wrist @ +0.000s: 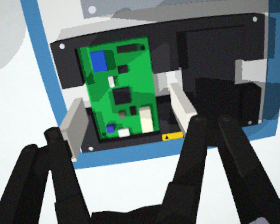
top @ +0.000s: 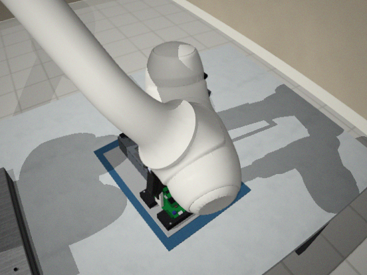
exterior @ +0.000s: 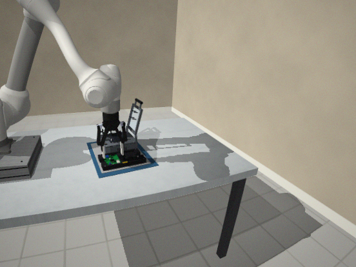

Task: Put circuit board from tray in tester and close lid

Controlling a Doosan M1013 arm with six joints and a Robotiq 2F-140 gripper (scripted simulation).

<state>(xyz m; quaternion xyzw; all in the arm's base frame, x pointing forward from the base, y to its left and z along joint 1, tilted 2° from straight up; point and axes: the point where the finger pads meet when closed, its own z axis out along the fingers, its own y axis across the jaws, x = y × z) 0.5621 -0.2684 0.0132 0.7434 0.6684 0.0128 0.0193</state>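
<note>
Now: hand 50 mm above the green circuit board and 10 mm past it. From my hand the other things lie so: latch hook (230 mm to the left, 20 mm ahead, 20 mm above); then tester lid (190 mm ahead, 150 mm to the left, 110 mm above).
</note>
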